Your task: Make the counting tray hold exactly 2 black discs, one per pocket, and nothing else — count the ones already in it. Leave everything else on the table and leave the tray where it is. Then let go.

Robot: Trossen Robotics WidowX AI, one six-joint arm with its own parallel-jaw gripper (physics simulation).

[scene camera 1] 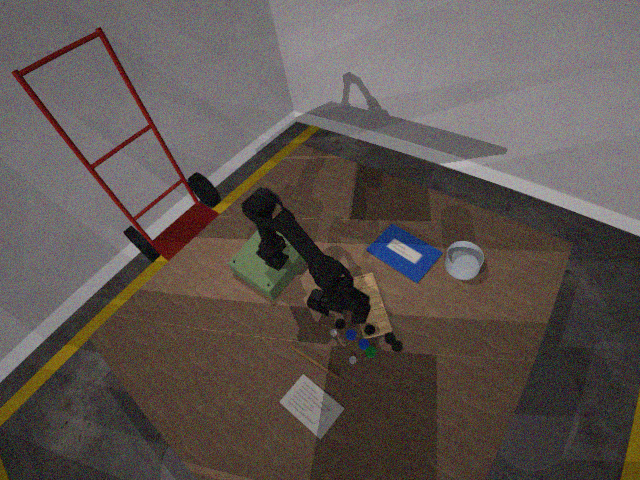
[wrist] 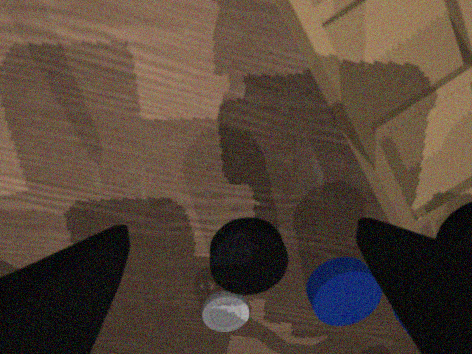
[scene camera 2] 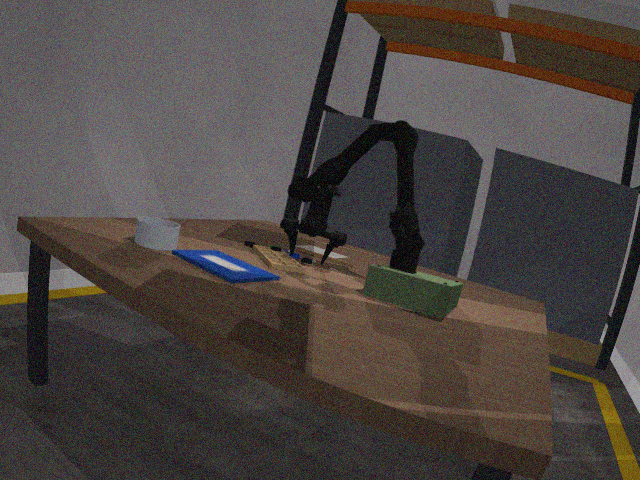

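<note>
My gripper (scene camera 1: 338,313) (scene camera 2: 308,257) (wrist: 245,232) is open and empty, low over the table, its fingers either side of a black disc (scene camera 1: 339,323) (scene camera 2: 306,260) (wrist: 248,256) without touching it. This disc lies outside the wooden counting tray (scene camera 1: 380,305) (scene camera 2: 268,256) (wrist: 400,30). Another black disc (scene camera 1: 369,329) (scene camera 2: 276,249) (wrist: 459,230) sits in a pocket at the tray's near end. Two more black discs (scene camera 1: 390,337) (scene camera 1: 396,345) lie beyond the tray's corner. The arm hides part of the tray in the first scene view, so its other pockets are not all visible.
Near the discs lie two blue discs (scene camera 1: 351,334) (wrist: 344,291) (scene camera 1: 363,343), a green disc (scene camera 1: 370,352), and two pale discs (scene camera 1: 333,332) (wrist: 225,312) (scene camera 1: 352,359). A stick (scene camera 1: 312,359), paper (scene camera 1: 305,403), blue folder (scene camera 1: 379,249) (scene camera 2: 193,256) and pale bowl (scene camera 1: 464,260) (scene camera 2: 156,235) are around.
</note>
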